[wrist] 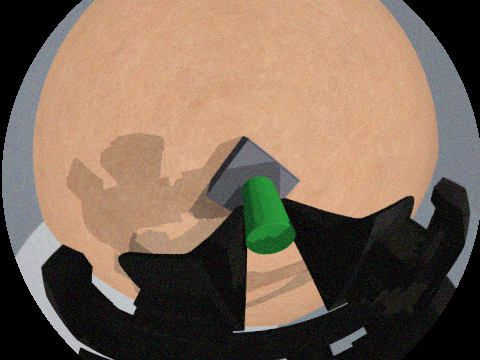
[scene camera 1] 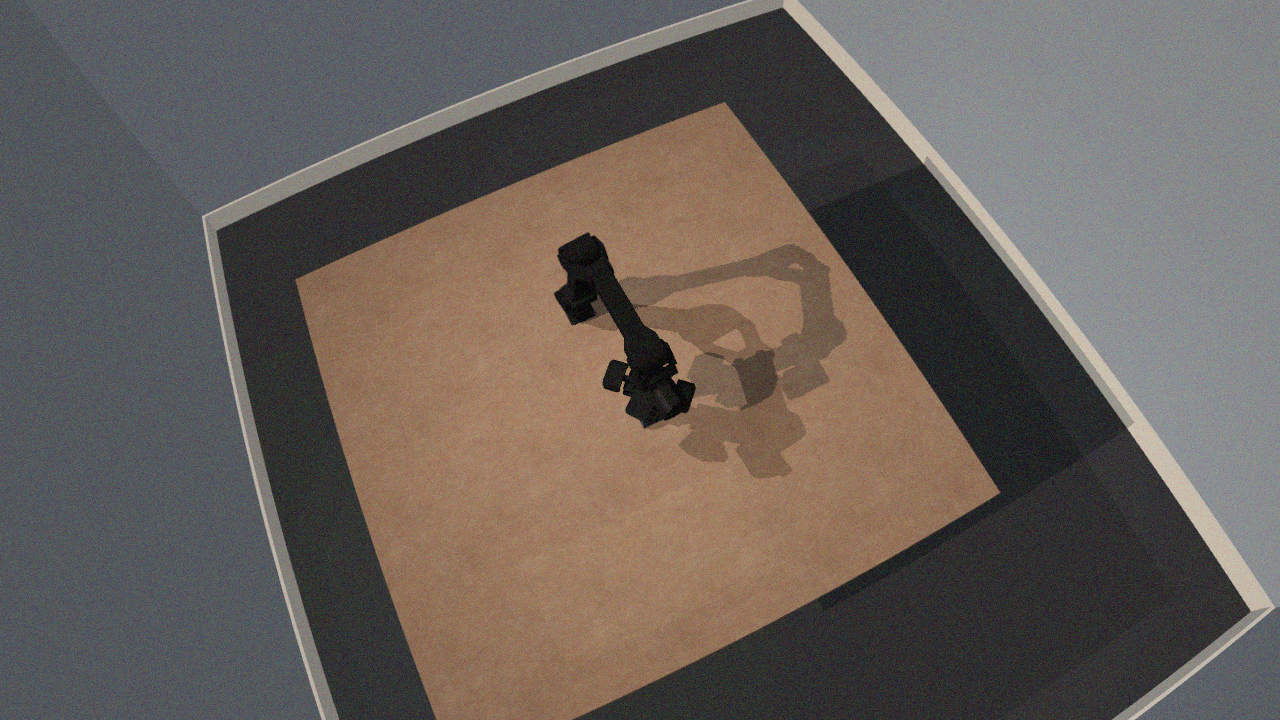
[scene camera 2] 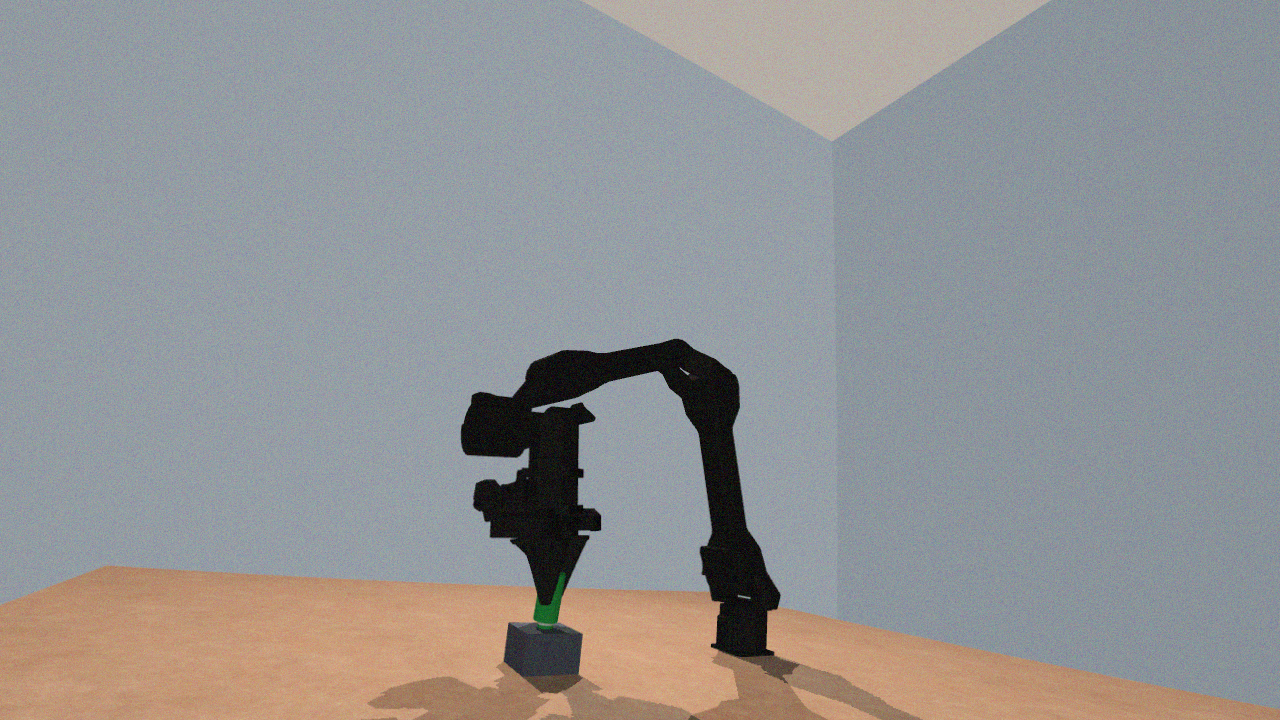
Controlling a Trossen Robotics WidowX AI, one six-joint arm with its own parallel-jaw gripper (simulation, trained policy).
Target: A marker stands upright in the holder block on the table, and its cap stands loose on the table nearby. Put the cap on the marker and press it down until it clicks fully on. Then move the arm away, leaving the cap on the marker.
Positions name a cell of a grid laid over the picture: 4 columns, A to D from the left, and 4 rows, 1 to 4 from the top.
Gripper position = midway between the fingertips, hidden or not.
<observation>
my gripper: wrist C3; scene camera 1 C3; scene camera 2 B4
green cap: wrist C3; scene camera 2 B4
</observation>
